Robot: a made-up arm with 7 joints.
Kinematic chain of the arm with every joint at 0, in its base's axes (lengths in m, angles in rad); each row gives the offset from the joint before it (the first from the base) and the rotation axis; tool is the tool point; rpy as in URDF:
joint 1: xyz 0 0 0.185 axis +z
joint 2: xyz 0 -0.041 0.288 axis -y
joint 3: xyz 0 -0.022 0.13 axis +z
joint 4: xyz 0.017 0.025 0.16 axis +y
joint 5: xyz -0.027 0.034 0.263 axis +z
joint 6: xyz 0 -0.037 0.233 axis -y
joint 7: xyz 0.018 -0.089 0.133 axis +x
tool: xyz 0 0 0 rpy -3.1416 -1.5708 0
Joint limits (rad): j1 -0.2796..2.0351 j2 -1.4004..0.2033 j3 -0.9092..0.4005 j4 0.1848..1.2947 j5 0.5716..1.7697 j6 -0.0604..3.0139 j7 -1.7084..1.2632
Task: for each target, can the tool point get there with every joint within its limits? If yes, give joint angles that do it. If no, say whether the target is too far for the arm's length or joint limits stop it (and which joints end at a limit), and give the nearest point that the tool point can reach.
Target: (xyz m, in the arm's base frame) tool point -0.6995 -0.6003 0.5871
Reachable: no: joint limits stop it (at a limit: joint 1, joint 2, joint 3, joint 4) | nearest point -0.0395 -0.4905 0.9056 | short by 0.741 m
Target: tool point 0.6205 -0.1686 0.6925
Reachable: yes | joints 0.0194 -0.9204 -0.2870 0.3849 1.2398 2.6488 -0.6084
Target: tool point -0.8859 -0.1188 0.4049
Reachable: no: joint limits stop it (at a limit: joint 1, joint 3, joint 4, joint 5, joint 6) | nearest point -0.5494 0.4504 0.3209 | short by 0.667 m
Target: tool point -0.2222 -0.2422 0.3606
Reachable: no: joint limits stop it (at a limit: joint 1, joint 2, joint 3, joint 4, joint 5) | nearest point 0.2125 -0.4528 0.2579 | short by 0.494 m
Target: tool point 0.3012 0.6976 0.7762
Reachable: yes | joints 1.6922 -0.4411 -0.5689 0.9475 1.6350 0.8442 -0.3216
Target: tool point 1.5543 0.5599 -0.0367
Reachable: no: too far | nearest point 0.8410 0.3030 0.2670 | short by 0.817 m
